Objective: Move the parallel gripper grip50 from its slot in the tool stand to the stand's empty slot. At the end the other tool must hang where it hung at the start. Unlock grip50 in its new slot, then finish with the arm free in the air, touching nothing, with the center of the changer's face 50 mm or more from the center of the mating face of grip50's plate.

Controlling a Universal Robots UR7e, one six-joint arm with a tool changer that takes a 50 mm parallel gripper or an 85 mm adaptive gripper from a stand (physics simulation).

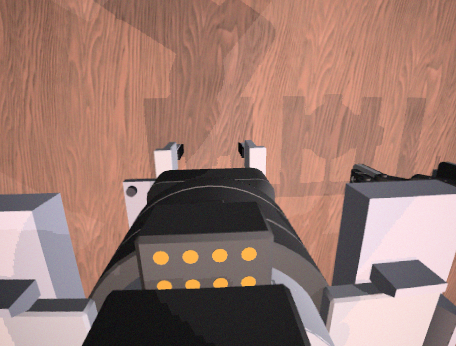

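Places are measured from the arm's base along level axes (x up, y back, z right), in metres.
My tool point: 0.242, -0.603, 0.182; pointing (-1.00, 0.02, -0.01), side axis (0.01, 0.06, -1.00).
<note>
Behind a point stands the place of what it marks, as x, y, z.
The parallel gripper grip50 (210, 150) hangs in a slot between two light posts of the tool stand (407, 215) {0.219, -0.560, 0.133}. Its dark round body and a block with gold contacts show in the middle. Its two pale fingers with black pads stand apart, open, with no object between them. The changer's black block (200, 320) is close in front at the bottom and covers part of the lower contact row. The mating face is mostly hidden, so I cannot tell whether it touches the changer. Parts of the other tool (369, 173) {0.085, -0.586, 0.053}, dark and linked, show behind the right post.
The stand's left post (20, 240) {0.219, -0.568, 0.229} stands beside grip50, with ledges low on both sides. A pale plate with a dark hole (137, 200) {-0.051, -0.670, 0.282} shows behind it at the left. The wooden table top (215, 65) {-0.063, -0.493, 0.180} carries shadows of the arm and stand.
</note>
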